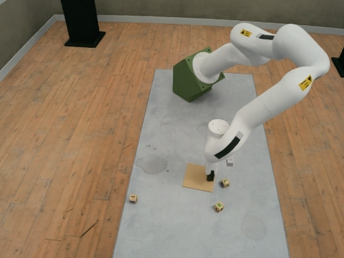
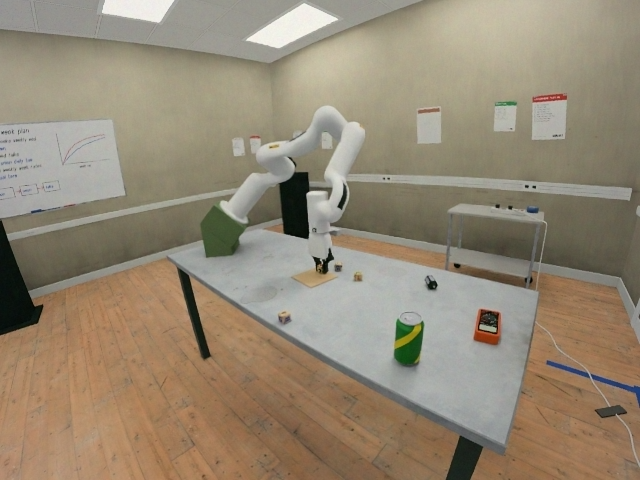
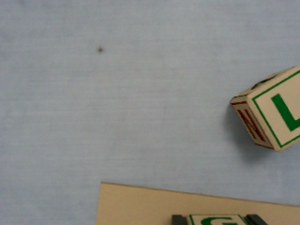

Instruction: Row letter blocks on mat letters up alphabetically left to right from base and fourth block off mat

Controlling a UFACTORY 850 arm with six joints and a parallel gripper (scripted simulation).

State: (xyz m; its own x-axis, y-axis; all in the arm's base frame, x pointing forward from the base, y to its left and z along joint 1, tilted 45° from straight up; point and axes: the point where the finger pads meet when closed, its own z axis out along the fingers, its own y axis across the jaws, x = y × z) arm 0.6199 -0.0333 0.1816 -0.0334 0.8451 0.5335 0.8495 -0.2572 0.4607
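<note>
The tan square mat lies 50 mm to the right of my hand and 30 mm below it. From my hand the other things lie so: block marked 4: 170 mm ahead, 330 mm to the right, 10 mm below; then green can: 540 mm ahead, 230 mm to the right, 30 mm above; then small black object: 420 mm ahead, 160 mm to the left, 10 mm below.
</note>
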